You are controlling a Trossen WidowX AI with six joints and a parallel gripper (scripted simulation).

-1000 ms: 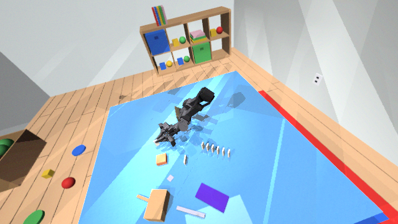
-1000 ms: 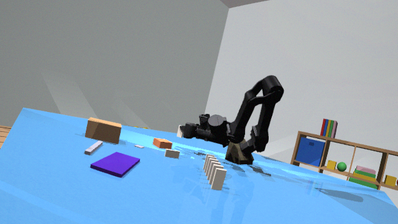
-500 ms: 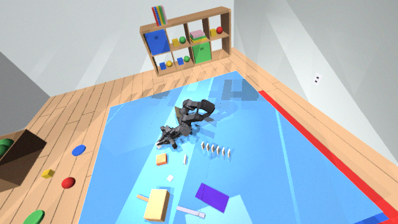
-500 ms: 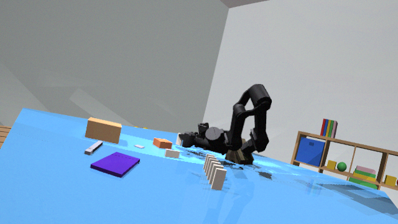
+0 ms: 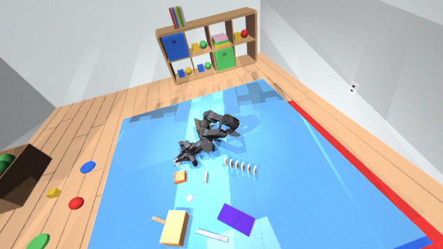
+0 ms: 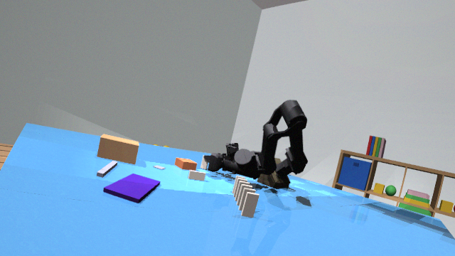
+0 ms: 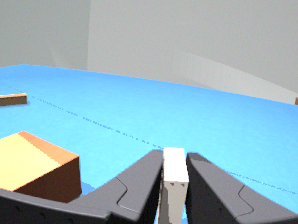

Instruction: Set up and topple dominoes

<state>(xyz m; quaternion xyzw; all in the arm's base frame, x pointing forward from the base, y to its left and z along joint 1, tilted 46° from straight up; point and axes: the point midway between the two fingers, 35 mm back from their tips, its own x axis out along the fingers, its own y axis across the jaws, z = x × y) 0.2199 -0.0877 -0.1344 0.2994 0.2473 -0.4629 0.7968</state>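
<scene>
Right now the orange block is 90 mm ahead of my gripper tip, 40 mm below it and 20 mm to the left of it. Round my gripper tip: tan box 340 mm ahead, 20 mm to the left, 20 mm below; grey bar 390 mm ahead, 170 mm to the left, 40 mm below; small grey tile 210 mm ahead, 70 mm to the left, 50 mm below.
</scene>
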